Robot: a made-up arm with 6 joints. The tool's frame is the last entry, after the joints.
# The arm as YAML. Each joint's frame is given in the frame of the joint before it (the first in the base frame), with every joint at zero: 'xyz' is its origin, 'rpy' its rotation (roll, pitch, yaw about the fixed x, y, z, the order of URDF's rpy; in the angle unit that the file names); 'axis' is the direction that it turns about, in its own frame. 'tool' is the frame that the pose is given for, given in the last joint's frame.
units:
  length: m
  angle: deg
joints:
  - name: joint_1
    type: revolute
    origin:
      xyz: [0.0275, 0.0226, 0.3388]
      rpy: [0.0, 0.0, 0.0]
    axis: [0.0, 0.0, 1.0]
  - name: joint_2
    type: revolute
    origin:
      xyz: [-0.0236, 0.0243, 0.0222]
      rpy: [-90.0, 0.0, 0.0]
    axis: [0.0, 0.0, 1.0]
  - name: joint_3
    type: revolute
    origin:
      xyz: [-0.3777, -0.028, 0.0]
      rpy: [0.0, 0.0, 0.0]
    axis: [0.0, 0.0, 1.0]
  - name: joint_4
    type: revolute
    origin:
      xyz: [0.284, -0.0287, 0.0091]
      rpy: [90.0, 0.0, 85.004]
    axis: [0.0, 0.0, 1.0]
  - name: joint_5
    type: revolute
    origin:
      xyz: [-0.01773, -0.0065, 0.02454]
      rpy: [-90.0, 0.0, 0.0]
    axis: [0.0, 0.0, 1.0]
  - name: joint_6
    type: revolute
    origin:
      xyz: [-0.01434, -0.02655, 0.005]
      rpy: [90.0, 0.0, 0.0]
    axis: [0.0, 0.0, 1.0]
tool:
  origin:
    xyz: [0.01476, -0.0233, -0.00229]
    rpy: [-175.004, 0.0, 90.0]
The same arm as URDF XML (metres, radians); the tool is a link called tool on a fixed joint. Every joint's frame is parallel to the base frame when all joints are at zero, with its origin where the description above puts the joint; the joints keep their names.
<robot name="arm">
  <joint name="joint_1" type="continuous">
    <parent link="base"/>
    <child link="link1"/>
    <origin xyz="0.0275 0.0226 0.3388"/>
    <axis xyz="0 0 1"/>
  </joint>
  <joint name="joint_2" type="continuous">
    <parent link="link1"/>
    <child link="link2"/>
    <origin xyz="-0.0236 0.0243 0.0222"/>
    <axis xyz="0 1 0"/>
  </joint>
  <joint name="joint_3" type="continuous">
    <parent link="link2"/>
    <child link="link3"/>
    <origin xyz="-0.3777 0.0000 0.0280"/>
    <axis xyz="0 1 0"/>
  </joint>
  <joint name="joint_4" type="continuous">
    <parent link="link3"/>
    <child link="link4"/>
    <origin xyz="0.2840 0.0091 0.0287"/>
    <axis xyz="0.9962 0 0.0871"/>
  </joint>
  <joint name="joint_5" type="continuous">
    <parent link="link4"/>
    <child link="link5"/>
    <origin xyz="0.0229 -0.0065 0.0198"/>
    <axis xyz="0 1 0"/>
  </joint>
  <joint name="joint_6" type="continuous">
    <parent link="link5"/>
    <child link="link6"/>
    <origin xyz="0.0252 0.0050 0.0166"/>
    <axis xyz="0.9962 0 0.0871"/>
  </joint>
  <joint name="tool_fixed" type="fixed">
    <parent link="link6"/>
    <child link="tool"/>
    <origin xyz="-0.0010 -0.0233 -0.0149" rpy="-1.5708 0.0000 1.5708"/>
  </joint>
  <link name="base"/>
  <link name="link1"/>
  <link name="link2"/>
  <link name="link3"/>
  <link name="link4"/>
  <link name="link5"/>
  <link name="link6"/>
  <link name="tool"/>
</robot>

